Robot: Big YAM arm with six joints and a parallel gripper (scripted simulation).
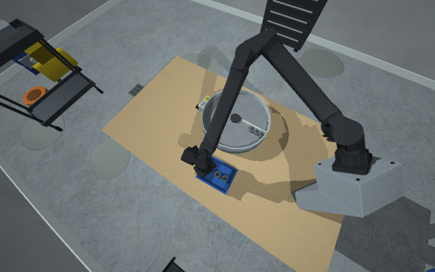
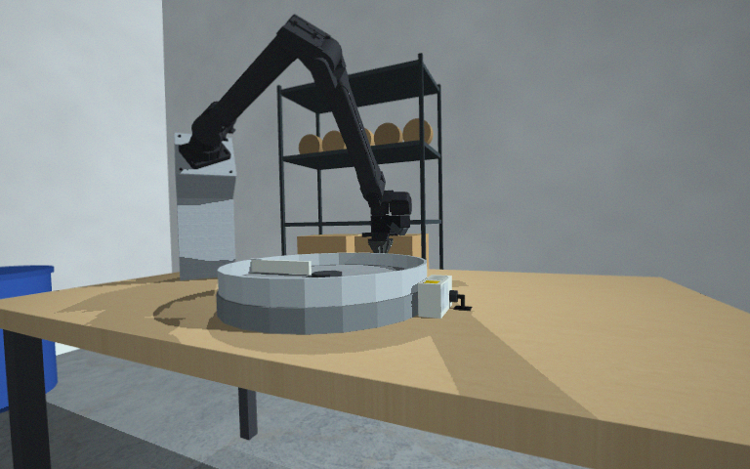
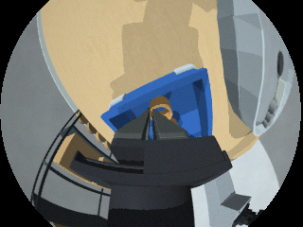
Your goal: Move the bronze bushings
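Right now the blue crate is 60 mm behind my hand, 20 mm below it and 10 mm to the right of it. Round my hand: grey turntable 360 mm to the right, 20 mm behind, 10 mm above.
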